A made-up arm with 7 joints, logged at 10 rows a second.
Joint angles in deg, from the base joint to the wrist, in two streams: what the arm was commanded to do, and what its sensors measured. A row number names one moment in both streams.
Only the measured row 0 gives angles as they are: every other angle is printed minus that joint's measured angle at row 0.
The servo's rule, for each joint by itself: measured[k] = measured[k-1] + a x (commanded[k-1-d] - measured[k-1]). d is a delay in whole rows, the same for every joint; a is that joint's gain. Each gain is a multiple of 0.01, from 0.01 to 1. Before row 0 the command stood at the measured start. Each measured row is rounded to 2 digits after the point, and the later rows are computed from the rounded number. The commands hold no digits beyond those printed.
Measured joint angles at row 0:
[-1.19, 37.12, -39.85, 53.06, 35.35, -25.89, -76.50]
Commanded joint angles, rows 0 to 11:
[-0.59, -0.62, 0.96, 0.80, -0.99, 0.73, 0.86]
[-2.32, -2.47, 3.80, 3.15, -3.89, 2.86, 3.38]
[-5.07, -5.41, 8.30, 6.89, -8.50, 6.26, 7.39]
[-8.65, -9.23, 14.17, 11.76, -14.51, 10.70, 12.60]
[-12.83, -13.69, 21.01, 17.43, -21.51, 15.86, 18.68]
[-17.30, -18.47, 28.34, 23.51, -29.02, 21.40, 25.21]
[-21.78, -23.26, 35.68, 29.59, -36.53, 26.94, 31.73]
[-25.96, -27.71, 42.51, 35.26, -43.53, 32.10, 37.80]
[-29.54, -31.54, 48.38, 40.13, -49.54, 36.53, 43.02]
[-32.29, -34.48, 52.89, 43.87, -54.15, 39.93, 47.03]
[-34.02, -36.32, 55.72, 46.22, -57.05, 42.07, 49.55]
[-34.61, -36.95, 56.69, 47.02, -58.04, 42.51, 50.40]
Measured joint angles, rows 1 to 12:
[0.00, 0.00, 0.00, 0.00, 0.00, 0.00, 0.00]
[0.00, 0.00, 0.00, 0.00, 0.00, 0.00, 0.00]
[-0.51, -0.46, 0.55, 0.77, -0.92, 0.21, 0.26]
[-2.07, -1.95, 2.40, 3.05, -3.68, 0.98, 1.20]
[-4.65, -4.51, 5.76, 6.74, -8.16, 2.51, 3.06]
[-8.09, -8.00, 10.55, 11.56, -14.07, 4.89, 5.92]
[-12.17, -12.21, 16.51, 17.20, -20.99, 8.07, 9.75]
[-16.58, -16.84, 23.25, 23.26, -28.46, 11.94, 14.39]
[-21.05, -21.59, 30.34, 29.34, -35.97, 16.29, 19.59]
[-25.27, -26.12, 37.28, 35.02, -43.00, 20.87, 25.05]
[-28.94, -30.13, 43.61, 39.93, -49.08, 25.41, 30.44]
[-31.82, -33.35, 48.90, 43.71, -53.80, 29.62, 35.42]
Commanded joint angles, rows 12 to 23:
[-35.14, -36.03, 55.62, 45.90, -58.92, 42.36, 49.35]
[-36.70, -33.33, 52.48, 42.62, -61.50, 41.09, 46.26]
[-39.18, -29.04, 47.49, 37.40, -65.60, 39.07, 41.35]
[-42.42, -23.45, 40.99, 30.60, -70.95, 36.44, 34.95]
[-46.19, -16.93, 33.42, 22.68, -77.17, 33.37, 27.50]
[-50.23, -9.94, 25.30, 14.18, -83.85, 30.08, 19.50]
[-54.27, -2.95, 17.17, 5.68, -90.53, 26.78, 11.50]
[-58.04, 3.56, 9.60, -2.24, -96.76, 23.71, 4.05]
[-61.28, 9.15, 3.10, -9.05, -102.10, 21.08, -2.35]
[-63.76, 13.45, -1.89, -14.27, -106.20, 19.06, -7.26]
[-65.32, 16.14, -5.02, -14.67, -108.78, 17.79, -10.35]
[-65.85, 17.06, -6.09, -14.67, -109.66, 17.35, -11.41]
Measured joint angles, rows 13 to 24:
[-33.71, -35.55, 52.79, 46.12, -56.82, 33.23, 39.66]
[-34.48, -36.59, 55.01, 46.98, -57.95, 35.92, 42.88]
[-35.05, -36.18, 55.36, 45.94, -58.85, 37.79, 44.82]
[-36.47, -34.07, 53.72, 42.75, -61.31, 38.75, 45.25]
[-38.80, -30.35, 50.17, 37.61, -65.30, 38.84, 44.08]
[-41.91, -25.24, 44.94, 30.88, -70.55, 38.14, 41.34]
[-45.59, -19.09, 38.37, 23.01, -76.71, 36.76, 37.19]
[-49.58, -12.32, 30.92, 14.53, -83.35, 34.82, 31.88]
[-53.61, -5.39, 23.08, 6.03, -90.03, 32.49, 25.77]
[-57.42, 1.23, 15.40, -1.91, -96.29, 29.94, 19.25]
[-60.74, 7.09, 8.39, -8.76, -101.69, 27.37, 12.77]
[-63.34, 11.80, 2.53, -14.05, -105.88, 24.96, 6.76]

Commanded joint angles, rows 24 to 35:
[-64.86, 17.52, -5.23, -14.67, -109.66, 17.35, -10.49]
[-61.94, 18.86, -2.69, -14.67, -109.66, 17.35, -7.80]
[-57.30, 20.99, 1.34, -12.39, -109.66, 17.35, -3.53]
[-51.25, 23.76, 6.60, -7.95, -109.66, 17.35, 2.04]
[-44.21, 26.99, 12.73, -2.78, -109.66, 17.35, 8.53]
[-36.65, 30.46, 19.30, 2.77, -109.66, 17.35, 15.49]
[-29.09, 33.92, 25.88, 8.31, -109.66, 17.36, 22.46]
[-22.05, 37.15, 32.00, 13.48, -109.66, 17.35, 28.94]
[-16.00, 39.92, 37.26, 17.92, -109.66, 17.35, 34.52]
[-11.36, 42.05, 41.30, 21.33, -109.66, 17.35, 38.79]
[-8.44, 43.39, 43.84, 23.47, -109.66, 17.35, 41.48]
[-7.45, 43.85, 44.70, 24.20, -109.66, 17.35, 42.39]
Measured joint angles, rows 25 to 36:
[-65.04, 15.01, -1.77, -14.65, -108.58, 22.88, 1.63]
[-65.74, 16.53, -4.23, -14.67, -109.58, 21.28, -2.28]
[-64.98, 17.26, -4.80, -14.67, -109.65, 20.14, -4.74]
[-62.37, 18.44, -3.60, -14.67, -109.66, 19.33, -5.66]
[-58.01, 20.33, -0.78, -12.48, -109.66, 18.76, -5.02]
[-52.20, 22.87, 3.43, -8.13, -109.66, 18.35, -2.90]
[-45.33, 25.92, 8.73, -2.99, -109.66, 18.06, 0.53]
[-37.87, 29.28, 14.75, 2.54, -109.66, 17.85, 5.02]
[-30.32, 32.71, 21.09, 8.08, -109.66, 17.71, 10.25]
[-23.21, 36.00, 27.31, 13.26, -109.66, 17.61, 15.86]
[-17.01, 38.90, 32.98, 17.73, -109.66, 17.53, 21.46]
[-12.15, 41.23, 37.72, 21.19, -109.66, 17.48, 26.66]

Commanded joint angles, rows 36 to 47:
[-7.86, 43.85, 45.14, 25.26, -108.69, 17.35, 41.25]
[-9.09, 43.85, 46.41, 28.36, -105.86, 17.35, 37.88]
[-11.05, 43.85, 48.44, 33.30, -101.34, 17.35, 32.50]
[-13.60, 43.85, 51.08, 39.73, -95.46, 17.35, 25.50]
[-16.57, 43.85, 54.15, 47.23, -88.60, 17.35, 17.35]
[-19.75, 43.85, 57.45, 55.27, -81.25, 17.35, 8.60]
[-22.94, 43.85, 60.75, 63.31, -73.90, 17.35, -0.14]
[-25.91, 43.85, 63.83, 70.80, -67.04, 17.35, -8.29]
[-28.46, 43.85, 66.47, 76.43, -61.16, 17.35, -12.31]
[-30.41, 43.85, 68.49, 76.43, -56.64, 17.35, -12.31]
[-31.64, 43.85, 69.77, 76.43, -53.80, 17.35, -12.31]
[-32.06, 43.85, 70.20, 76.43, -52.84, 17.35, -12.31]
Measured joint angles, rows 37 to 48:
[-8.96, 42.83, 41.21, 23.38, -109.66, 17.44, 31.11]
[-7.66, 43.58, 43.20, 24.17, -109.66, 17.41, 34.49]
[-7.83, 43.78, 44.31, 25.22, -108.76, 17.39, 36.52]
[-8.91, 43.83, 45.51, 28.23, -106.06, 17.38, 36.93]
[-10.75, 43.84, 47.18, 33.10, -101.67, 17.37, 35.60]
[-13.20, 43.85, 49.40, 39.46, -95.89, 17.36, 32.57]
[-16.10, 43.85, 52.11, 46.92, -89.11, 17.36, 28.00]
[-19.24, 43.85, 55.15, 54.94, -81.80, 17.36, 22.18]
[-22.42, 43.85, 58.34, 62.98, -74.45, 17.36, 15.48]
[-25.42, 43.85, 61.47, 70.49, -67.56, 17.36, 8.35]
[-28.03, 43.85, 64.32, 76.19, -61.61, 17.36, 2.15]
[-30.08, 43.85, 66.70, 76.42, -56.99, 17.36, -2.19]

